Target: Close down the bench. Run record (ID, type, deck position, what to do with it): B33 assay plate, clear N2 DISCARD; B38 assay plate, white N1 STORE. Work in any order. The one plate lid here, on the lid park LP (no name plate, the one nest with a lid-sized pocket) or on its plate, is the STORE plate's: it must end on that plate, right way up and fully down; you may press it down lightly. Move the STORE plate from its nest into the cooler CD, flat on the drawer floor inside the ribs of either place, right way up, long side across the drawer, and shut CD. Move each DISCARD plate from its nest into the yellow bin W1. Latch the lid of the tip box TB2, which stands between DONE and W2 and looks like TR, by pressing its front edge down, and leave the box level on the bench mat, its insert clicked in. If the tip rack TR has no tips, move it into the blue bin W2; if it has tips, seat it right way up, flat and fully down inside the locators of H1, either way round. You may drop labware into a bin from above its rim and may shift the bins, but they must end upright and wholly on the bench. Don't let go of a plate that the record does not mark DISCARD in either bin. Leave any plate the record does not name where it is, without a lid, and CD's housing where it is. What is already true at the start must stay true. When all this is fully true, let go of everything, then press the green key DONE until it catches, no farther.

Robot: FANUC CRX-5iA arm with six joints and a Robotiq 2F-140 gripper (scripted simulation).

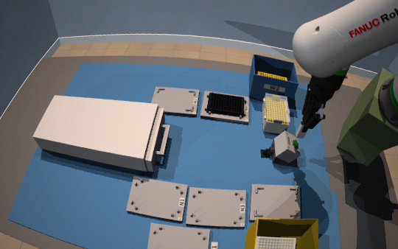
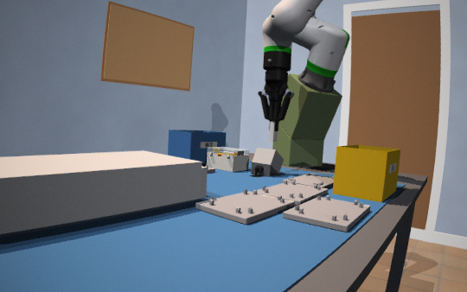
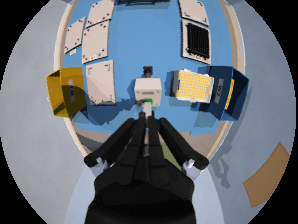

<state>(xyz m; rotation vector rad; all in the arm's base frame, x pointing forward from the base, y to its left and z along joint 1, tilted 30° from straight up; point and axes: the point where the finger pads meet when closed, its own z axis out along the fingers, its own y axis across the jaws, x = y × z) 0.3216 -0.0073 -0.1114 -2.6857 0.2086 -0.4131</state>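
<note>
Right now the green key DONE is 7 cm below my hand. The rest, counted from my hand: black plate: 21 cm ahead, 20 cm to the right, 12 cm below; tip box TB2: 4 cm ahead, 15 cm to the right, 10 cm below; tip rack TR: 1 cm ahead, 29 cm to the right, 9 cm below.
</note>
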